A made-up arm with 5 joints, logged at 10 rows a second.
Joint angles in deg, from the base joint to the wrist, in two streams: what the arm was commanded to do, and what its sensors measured. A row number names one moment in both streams.
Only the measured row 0 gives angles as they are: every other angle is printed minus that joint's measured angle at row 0.
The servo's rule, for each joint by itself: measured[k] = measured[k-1] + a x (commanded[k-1-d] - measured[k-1]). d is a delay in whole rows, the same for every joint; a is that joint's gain. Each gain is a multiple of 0.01, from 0.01 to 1. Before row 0 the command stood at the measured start. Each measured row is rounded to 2 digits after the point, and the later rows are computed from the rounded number. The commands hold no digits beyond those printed.
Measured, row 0:
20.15, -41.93, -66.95, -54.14, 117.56
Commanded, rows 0 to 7:
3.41, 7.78, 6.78, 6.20, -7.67
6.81, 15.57, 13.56, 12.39, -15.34
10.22, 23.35, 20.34, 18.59, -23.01
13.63, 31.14, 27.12, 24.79, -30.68
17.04, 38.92, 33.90, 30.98, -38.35
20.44, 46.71, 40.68, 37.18, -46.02
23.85, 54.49, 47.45, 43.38, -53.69
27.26, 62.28, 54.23, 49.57, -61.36
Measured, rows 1 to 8:
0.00, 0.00, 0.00, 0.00, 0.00
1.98, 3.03, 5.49, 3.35, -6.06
4.78, 7.92, 12.03, 8.23, -13.39
7.94, 13.94, 18.76, 13.82, -20.99
11.24, 20.65, 25.53, 19.74, -28.65
14.60, 27.78, 32.31, 25.81, -36.31
17.99, 35.16, 39.09, 31.95, -43.98
21.39, 42.70, 45.86, 38.12, -51.65
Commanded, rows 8 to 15:
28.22, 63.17, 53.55, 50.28, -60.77
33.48, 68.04, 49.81, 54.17, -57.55
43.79, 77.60, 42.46, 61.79, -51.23
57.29, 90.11, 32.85, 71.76, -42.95
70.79, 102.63, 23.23, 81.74, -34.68
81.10, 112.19, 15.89, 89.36, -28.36
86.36, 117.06, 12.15, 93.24, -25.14
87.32, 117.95, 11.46, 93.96, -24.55
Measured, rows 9 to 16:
24.79, 50.34, 52.64, 44.30, -59.32
26.78, 55.34, 53.38, 47.53, -60.47
30.67, 60.29, 50.49, 51.12, -58.16
38.28, 67.04, 43.99, 56.88, -52.69
49.31, 76.04, 34.97, 64.92, -45.00
61.77, 86.41, 25.46, 74.00, -36.85
72.98, 96.46, 17.71, 82.29, -30.14
80.74, 104.49, 13.21, 88.20, -26.19

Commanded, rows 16 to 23:
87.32, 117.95, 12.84, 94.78, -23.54
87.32, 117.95, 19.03, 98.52, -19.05
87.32, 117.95, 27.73, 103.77, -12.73
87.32, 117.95, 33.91, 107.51, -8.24
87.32, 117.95, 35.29, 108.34, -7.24
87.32, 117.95, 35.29, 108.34, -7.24
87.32, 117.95, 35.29, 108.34, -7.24
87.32, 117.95, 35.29, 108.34, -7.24
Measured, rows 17 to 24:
84.56, 109.74, 11.79, 91.31, -24.89
86.16, 112.94, 12.64, 93.18, -23.82
86.83, 114.89, 17.82, 96.06, -20.05
87.11, 116.08, 25.85, 100.22, -14.27
87.23, 116.81, 32.38, 104.16, -9.51
87.28, 117.25, 34.74, 106.42, -7.72
87.30, 117.52, 35.19, 107.46, -7.34
87.31, 117.69, 35.27, 107.94, -7.26

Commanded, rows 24 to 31:
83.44, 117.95, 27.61, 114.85, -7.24
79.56, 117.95, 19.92, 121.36, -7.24
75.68, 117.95, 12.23, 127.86, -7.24
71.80, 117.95, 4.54, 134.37, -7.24
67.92, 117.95, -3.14, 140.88, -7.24
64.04, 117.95, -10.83, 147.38, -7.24
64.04, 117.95, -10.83, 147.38, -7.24
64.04, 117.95, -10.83, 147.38, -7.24
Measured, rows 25 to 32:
87.32, 117.79, 35.29, 108.16, -7.24
85.07, 117.85, 29.07, 111.77, -7.24
81.87, 117.89, 21.66, 116.95, -7.24
78.28, 117.91, 14.02, 122.84, -7.24
74.52, 117.93, 6.34, 129.07, -7.24
70.69, 117.94, -1.34, 135.45, -7.24
66.83, 117.94, -9.03, 141.89, -7.24
65.21, 117.94, -10.49, 144.85, -7.24

